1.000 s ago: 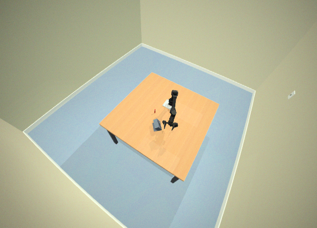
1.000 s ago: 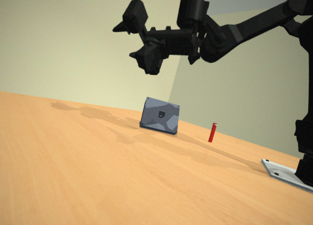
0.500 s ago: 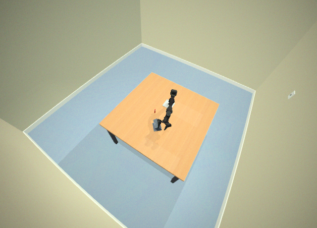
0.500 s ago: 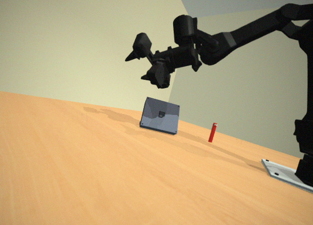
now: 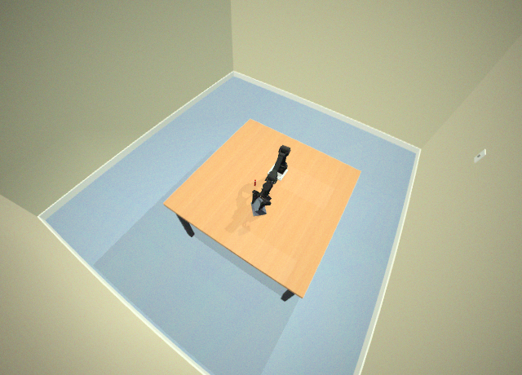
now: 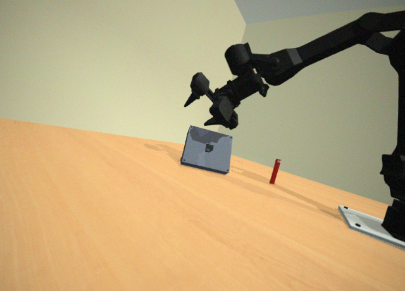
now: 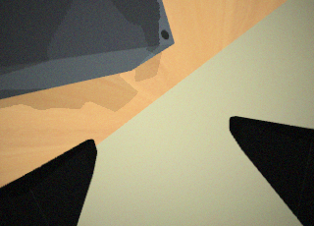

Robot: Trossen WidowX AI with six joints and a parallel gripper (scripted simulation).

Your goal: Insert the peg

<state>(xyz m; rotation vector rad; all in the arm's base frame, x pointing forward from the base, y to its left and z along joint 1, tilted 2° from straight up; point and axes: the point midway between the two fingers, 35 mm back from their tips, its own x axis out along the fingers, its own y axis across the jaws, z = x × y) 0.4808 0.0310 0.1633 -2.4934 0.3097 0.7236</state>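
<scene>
My gripper tip is now 24 cm past the red square peg, 15 cm to the left of it and 9 cm above it. From my gripper tip the other things lie so: grey sloped panel 7 cm behind, 9 cm below.
</scene>
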